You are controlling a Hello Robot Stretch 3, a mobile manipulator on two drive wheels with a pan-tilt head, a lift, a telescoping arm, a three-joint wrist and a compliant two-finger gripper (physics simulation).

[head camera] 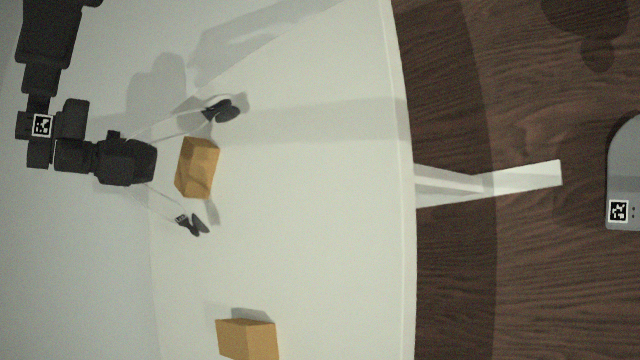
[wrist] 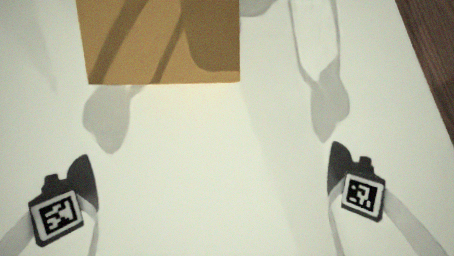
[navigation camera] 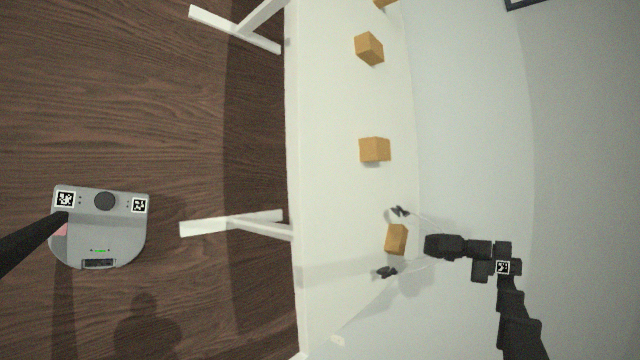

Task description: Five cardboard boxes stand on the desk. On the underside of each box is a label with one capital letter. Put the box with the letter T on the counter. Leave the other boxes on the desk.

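Places are measured from the robot's base along level axes (x ahead, y left, z up), in millimetres.
Where they show: gripper, fingertip midpoint: [head camera: 221, 171] [navigation camera: 384, 239]; robot's base, origin of the base link: [navigation camera: 105, 200].
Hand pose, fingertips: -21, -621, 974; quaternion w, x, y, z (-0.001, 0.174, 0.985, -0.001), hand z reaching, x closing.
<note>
Each offset is from my fingertips to the top centre of the thing, as dx, dy, dz. "spot": to the spot under its first point. Level surfaces: height alone.
A cardboard box {-7, -98, +26} [head camera: 196, 172] [navigation camera: 396, 239] [wrist: 162, 42] stands on the white desk {dz -24} [head camera: 325, 225] [navigation camera: 340, 195] [wrist: 200, 130], close to the wall. Its underside is hidden. My gripper [head camera: 209, 168] [navigation camera: 393, 241] [wrist: 215, 166] is open and empty. Its fingers are spread to either side of this box in the head and navigation views, and their shadows fall on the desk. In the wrist view the box lies past the fingertips, left of centre. More boxes stand along the desk: one near box {+244, +86, +26} [head camera: 247, 339] [navigation camera: 374, 149], one farther {+549, +123, +26} [navigation camera: 369, 48] and one cut off {spot: +857, +14, +14} [navigation camera: 385, 2]. No letters show.
The wall runs along the desk's far side. White desk legs [head camera: 525, 176] [navigation camera: 205, 227] stand on the dark wooden floor {dz -974} [head camera: 560, 300] [navigation camera: 125, 100]. My grey base [head camera: 625, 165] [navigation camera: 107, 232] is on the floor in front of the desk. The counter does not show.
</note>
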